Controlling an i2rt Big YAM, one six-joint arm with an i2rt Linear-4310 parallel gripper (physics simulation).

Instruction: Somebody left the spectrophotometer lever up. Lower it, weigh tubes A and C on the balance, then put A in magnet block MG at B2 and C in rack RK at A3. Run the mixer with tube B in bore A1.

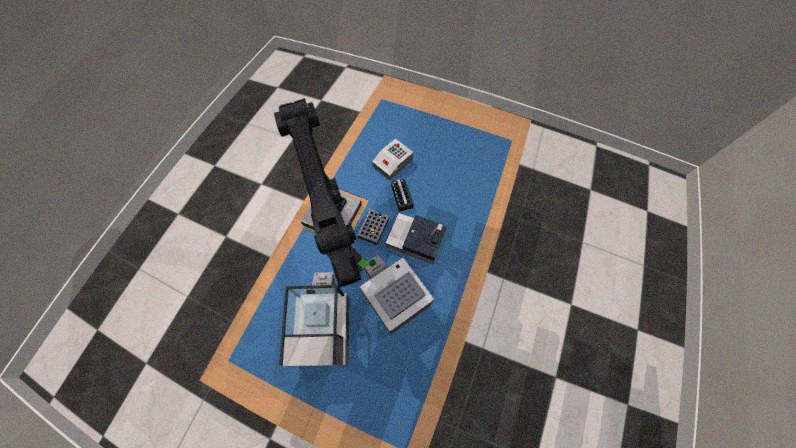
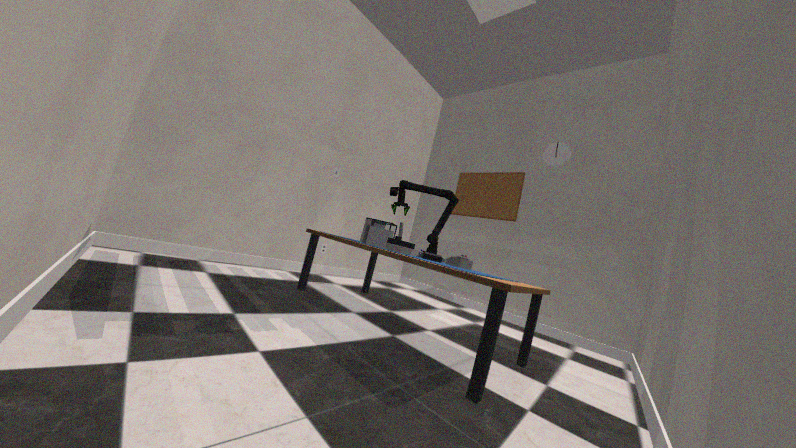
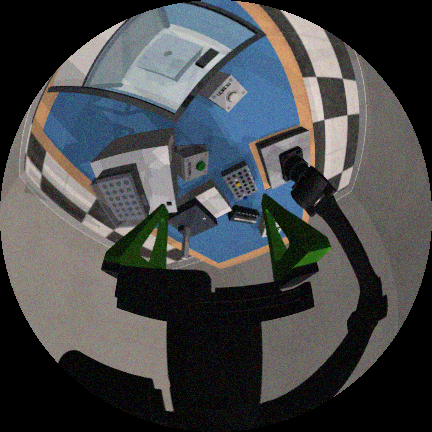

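My gripper is open and empty, high above the table. The spectrophotometer is dark with a white panel; its lever stands up. The glass-walled balance is at one end of the mat. The grey rack holds a yellow-capped tube and a blue-capped tube; letters are unreadable. The black magnet block lies near it. The white mixer has a grey grid of bores.
A green-button box stands by the mixer. A knob box stands by the balance. A white device with red and green spots stands beyond the magnet block. My arm's base is at the table's edge.
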